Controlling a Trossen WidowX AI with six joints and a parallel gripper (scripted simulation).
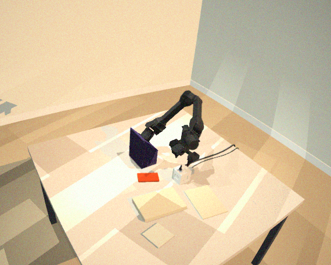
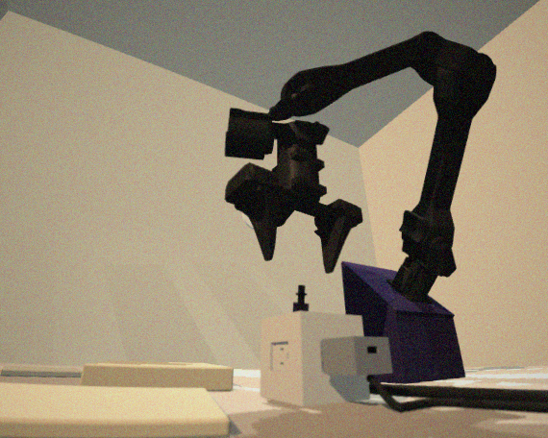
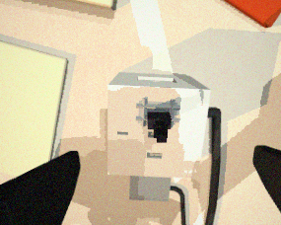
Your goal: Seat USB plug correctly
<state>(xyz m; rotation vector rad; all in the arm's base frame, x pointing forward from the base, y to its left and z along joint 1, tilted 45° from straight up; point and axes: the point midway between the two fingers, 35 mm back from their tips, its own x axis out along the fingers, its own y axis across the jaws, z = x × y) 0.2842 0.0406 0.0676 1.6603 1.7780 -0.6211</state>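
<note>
Now: gripper tip 40 mm above the USB plug. The rest, counted from my gripper tip: orange card 100 mm behind, 150 mm to the right, 130 mm below; then book 110 mm ahead, 210 mm to the right, 120 mm below.
</note>
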